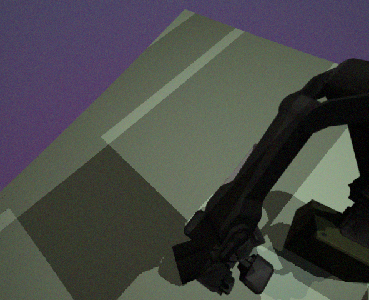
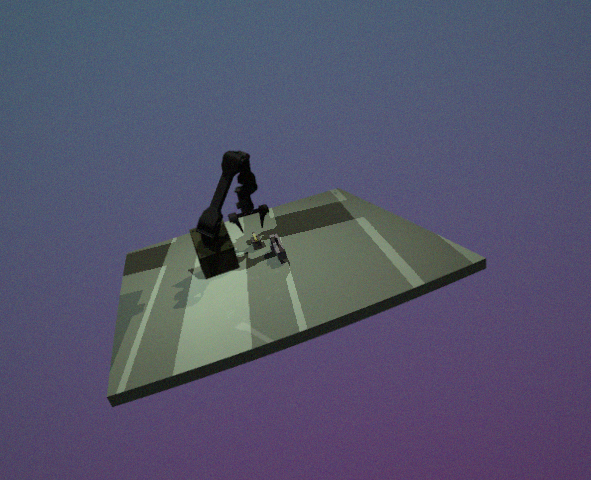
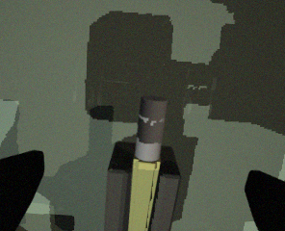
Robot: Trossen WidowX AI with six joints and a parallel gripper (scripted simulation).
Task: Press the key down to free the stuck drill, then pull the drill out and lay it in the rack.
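My gripper tip is 40 mm to the left of the drill and 20 mm above it. Round my gripper tip: long grey block 220 mm to the right, 50 mm ahead, 30 mm below; then key 250 mm to the right, 40 mm ahead, 10 mm below; then rack 50 mm to the right, 50 mm below, 10 mm behind.
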